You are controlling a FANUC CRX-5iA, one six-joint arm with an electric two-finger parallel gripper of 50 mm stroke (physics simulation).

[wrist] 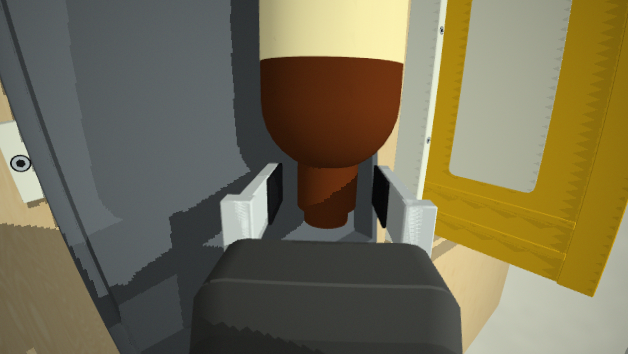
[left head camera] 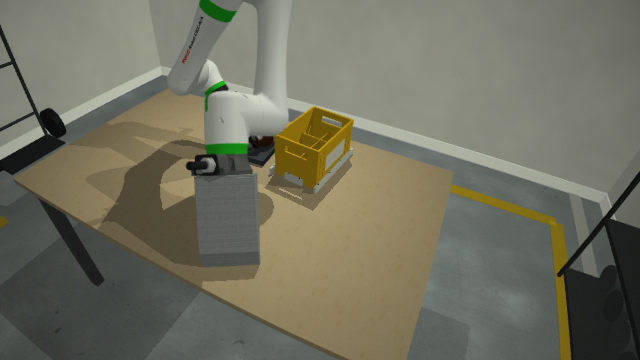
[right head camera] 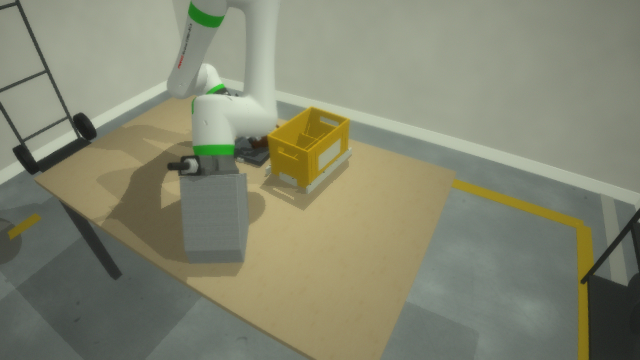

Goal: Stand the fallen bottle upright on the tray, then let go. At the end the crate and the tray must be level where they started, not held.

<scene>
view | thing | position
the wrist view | my gripper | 327, 183
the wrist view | dark grey tray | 137, 126
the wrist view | brown bottle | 330, 85
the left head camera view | yellow crate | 308, 147
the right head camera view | yellow crate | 304, 147
</scene>
